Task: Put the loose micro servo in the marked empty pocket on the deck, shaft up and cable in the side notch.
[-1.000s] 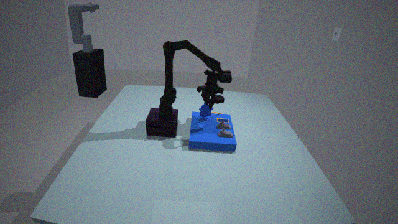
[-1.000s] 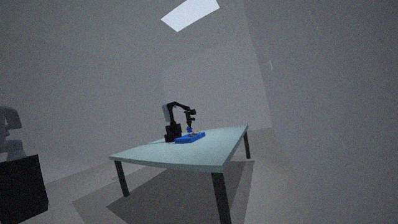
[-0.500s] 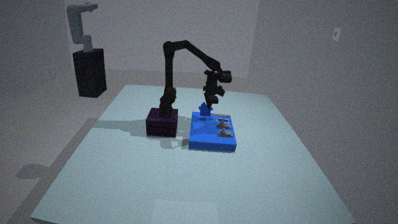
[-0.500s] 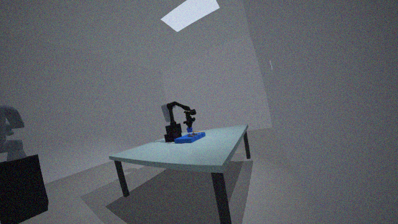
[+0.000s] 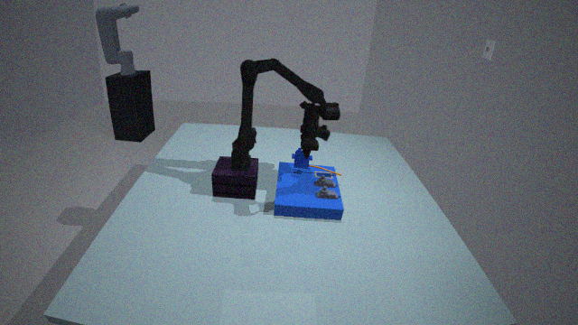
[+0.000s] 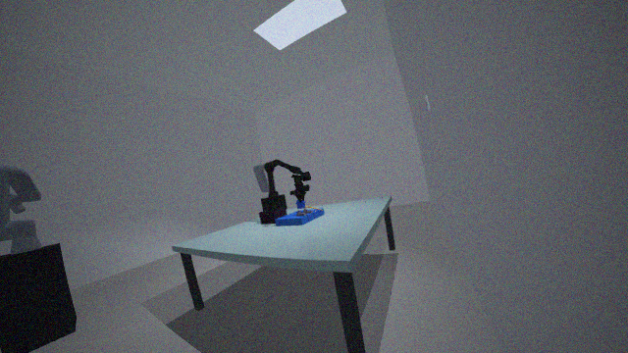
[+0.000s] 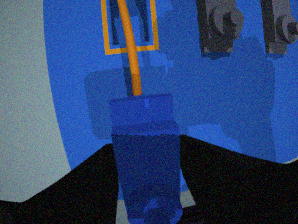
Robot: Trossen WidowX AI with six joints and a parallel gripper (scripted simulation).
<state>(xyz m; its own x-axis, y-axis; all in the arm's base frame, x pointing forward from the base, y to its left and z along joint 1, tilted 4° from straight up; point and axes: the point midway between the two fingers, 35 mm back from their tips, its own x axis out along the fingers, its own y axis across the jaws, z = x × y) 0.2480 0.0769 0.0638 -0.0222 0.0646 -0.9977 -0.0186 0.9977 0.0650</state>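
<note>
The blue deck is 20 mm behind my gripper tip, 80 mm to the right of it and 100 mm below it.
</note>
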